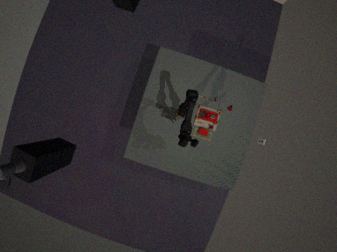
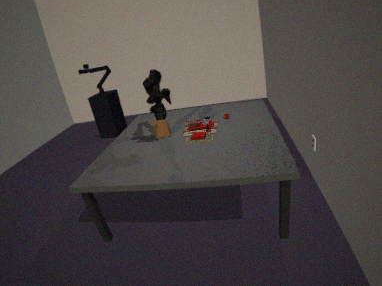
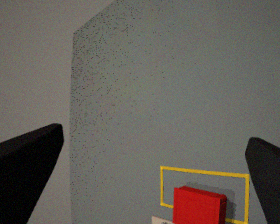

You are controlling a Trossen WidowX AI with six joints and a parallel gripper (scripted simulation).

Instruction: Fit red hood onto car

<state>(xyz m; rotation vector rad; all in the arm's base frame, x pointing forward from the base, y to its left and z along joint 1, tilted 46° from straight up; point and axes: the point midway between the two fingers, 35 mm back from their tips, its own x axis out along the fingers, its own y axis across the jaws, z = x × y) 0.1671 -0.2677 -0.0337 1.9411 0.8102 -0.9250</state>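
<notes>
My gripper tip is now 260 mm above the red hood, 140 mm to the right of it and 140 mm short of it.
</notes>
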